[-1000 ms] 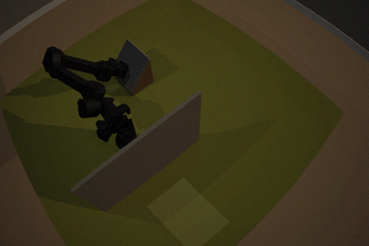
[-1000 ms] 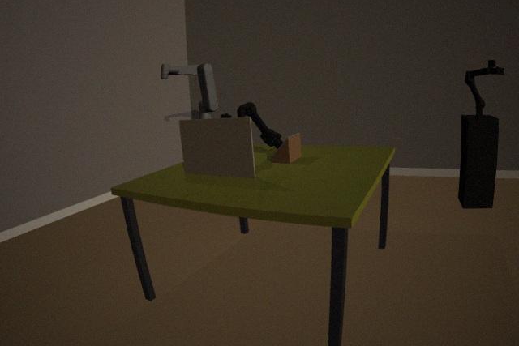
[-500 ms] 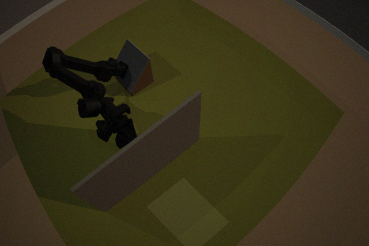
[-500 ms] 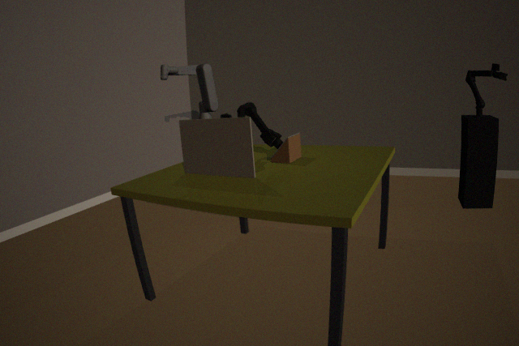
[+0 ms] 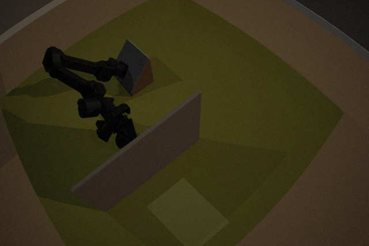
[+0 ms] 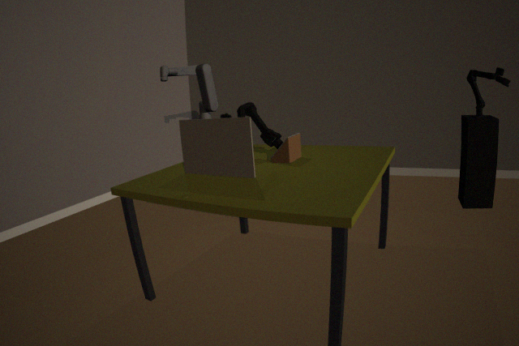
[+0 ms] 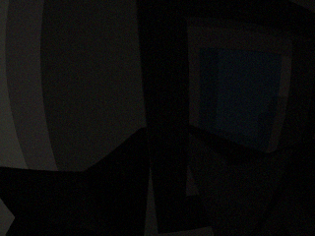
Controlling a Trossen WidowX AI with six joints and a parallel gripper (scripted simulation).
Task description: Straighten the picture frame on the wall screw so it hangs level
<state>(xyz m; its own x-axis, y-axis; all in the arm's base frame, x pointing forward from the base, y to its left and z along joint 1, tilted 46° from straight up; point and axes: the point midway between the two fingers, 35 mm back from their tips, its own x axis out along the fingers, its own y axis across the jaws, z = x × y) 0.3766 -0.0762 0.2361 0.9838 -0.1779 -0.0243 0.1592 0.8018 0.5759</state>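
Now: the dark picture frame 50 mm below my gripper tip and 10 mm to the right of it. Also, from my gripper tip: upright board 70 mm below, 10 mm to the right, 10 mm ahead.
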